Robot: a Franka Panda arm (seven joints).
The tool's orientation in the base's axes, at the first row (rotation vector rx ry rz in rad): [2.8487, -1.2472, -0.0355]
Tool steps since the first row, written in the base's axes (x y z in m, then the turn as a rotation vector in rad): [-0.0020, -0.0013, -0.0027, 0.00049, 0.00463, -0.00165]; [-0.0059, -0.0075, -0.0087, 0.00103, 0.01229, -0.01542]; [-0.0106, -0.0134, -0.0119, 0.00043, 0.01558, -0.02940]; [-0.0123, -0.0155, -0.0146, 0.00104, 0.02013, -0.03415]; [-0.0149, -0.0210, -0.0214, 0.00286, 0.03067, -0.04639]
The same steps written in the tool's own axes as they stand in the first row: [-0.0004, 0.0022, 0.0028, -0.00306, -0.00356, 0.00154]; [0.0016, 0.0091, 0.0090, -0.00821, -0.00968, 0.01513]; [0.0028, 0.0164, 0.0125, -0.01092, -0.01200, 0.02905]; [0.0032, 0.0190, 0.0153, -0.01381, -0.01571, 0.03369]; [0.0055, 0.0244, 0.0223, -0.02022, -0.02466, 0.04565]
